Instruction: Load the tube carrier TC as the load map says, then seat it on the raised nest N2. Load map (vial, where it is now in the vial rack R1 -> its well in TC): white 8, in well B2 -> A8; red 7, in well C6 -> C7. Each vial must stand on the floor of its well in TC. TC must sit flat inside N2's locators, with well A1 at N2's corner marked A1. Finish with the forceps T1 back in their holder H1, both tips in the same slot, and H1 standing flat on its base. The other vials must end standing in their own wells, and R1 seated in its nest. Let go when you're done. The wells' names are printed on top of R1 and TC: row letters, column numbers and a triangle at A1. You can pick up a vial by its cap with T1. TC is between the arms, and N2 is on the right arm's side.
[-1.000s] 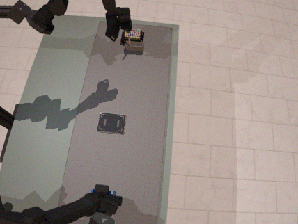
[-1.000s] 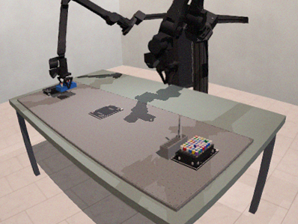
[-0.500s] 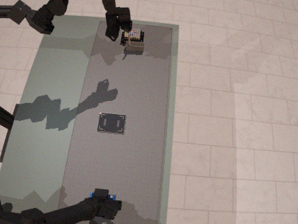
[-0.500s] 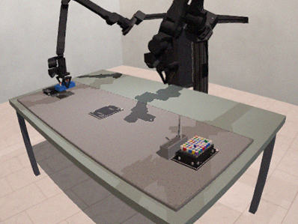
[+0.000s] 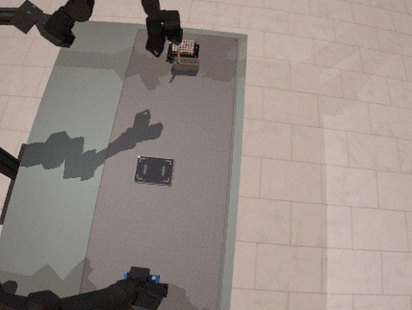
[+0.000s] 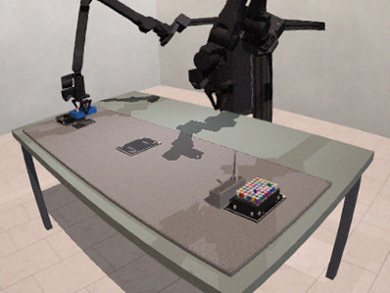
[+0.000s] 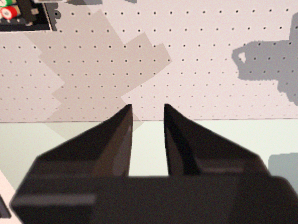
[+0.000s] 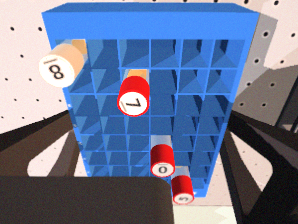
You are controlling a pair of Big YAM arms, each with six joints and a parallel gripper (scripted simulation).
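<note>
The raised nest lies 21 cm to the right of my right hand, 6 cm below it and 3 cm ahead of it. Round my right hand: holder (103 cm to the left, 10 cm behind, 7 cm below); then tube carrier (right at my right hand).
</note>
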